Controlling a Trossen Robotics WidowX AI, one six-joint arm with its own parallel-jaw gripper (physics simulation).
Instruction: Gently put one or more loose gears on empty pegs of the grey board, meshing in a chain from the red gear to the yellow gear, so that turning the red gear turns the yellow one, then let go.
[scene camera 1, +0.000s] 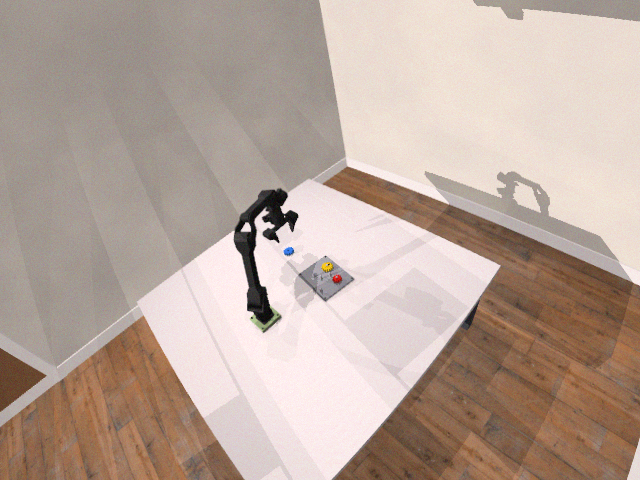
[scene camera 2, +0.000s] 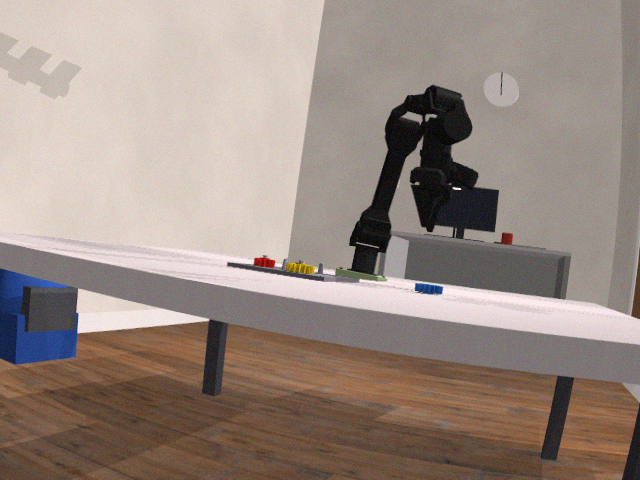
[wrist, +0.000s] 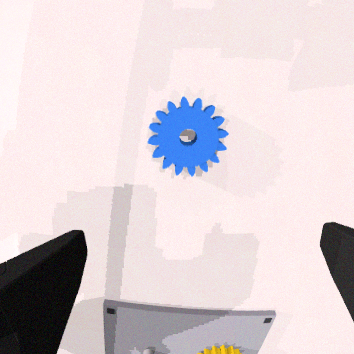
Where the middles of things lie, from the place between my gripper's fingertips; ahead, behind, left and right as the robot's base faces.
Right now my hand is 20 mm to the right of the blue gear (wrist: 189, 154) and 110 mm above it. From my hand the other things lie so: grey board (scene camera 1: 329, 288): 20 mm behind, 250 mm to the right, 110 mm below.
